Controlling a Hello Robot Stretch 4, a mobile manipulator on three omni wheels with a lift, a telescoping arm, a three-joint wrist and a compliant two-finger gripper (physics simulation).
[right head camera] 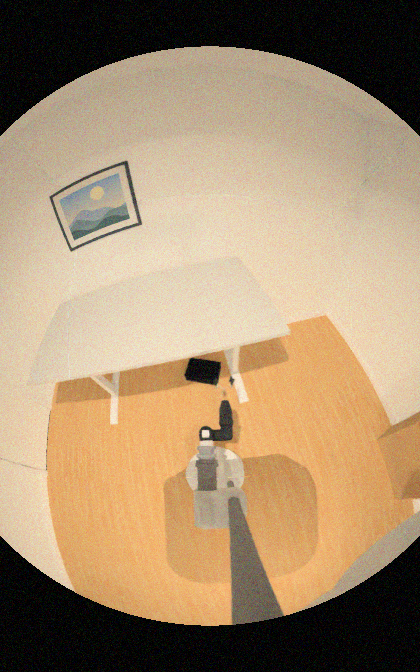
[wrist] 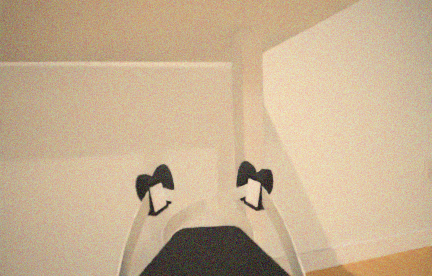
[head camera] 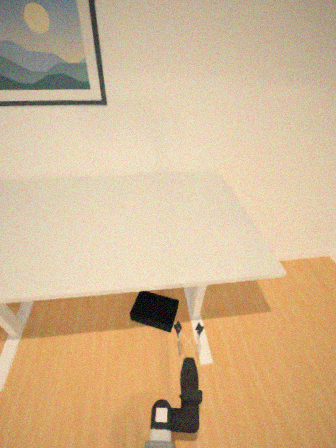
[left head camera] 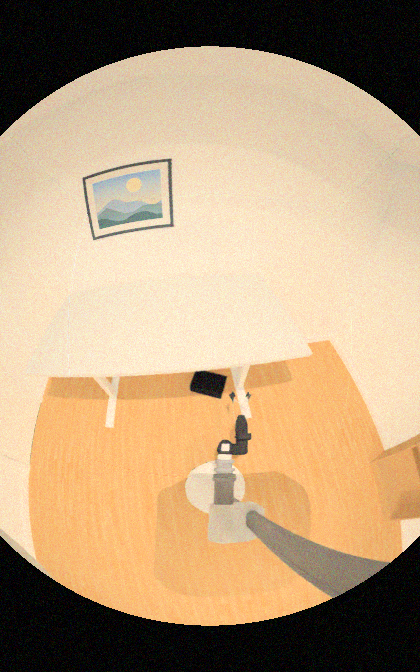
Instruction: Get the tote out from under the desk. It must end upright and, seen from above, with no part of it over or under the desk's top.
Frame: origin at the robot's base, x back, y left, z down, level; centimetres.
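Seen in the pictures: gripper, between the fingertips: [wrist: 205, 178] [head camera: 188, 321].
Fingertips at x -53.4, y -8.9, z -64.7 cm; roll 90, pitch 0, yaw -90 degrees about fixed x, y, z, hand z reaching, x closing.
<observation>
A point is followed by its place in that frame.
The black tote [head camera: 155, 311] {x -93.5, y 8.6, z 2.5 cm} [left head camera: 208, 384] [right head camera: 203, 371] sits on the floor at the front edge of the white desk [head camera: 125, 230] {x -76.5, y 18.9, z -92.2 cm} [left head camera: 175, 325] [right head camera: 160, 315], left of the right desk leg. The desk top may hide its rear edge, and its inside is too dark to make out. My gripper [head camera: 189, 328] {x -53.4, y -8.9, z -64.7 cm} [left head camera: 240, 396] [right head camera: 225, 382] [wrist: 205, 178] {x -53.4, y -8.9, z -64.7 cm} is open, its fingers wide apart with nothing between them. In the head view the fingertips appear just right of the tote, in front of the right leg. The tote does not show in the wrist view.
The right desk leg [head camera: 198, 300] {x -90.1, y -20.4, z -21.4 cm} [wrist: 252, 100] {x -90.2, y -20.8, z -73.3 cm} ends in a foot [head camera: 204, 345] [left head camera: 244, 406] reaching forward along the floor beside the gripper. Another leg foot [left head camera: 110, 412] [right head camera: 114, 410] stands left. A wooden shelf unit shows at the far right. A wall stands behind the desk.
</observation>
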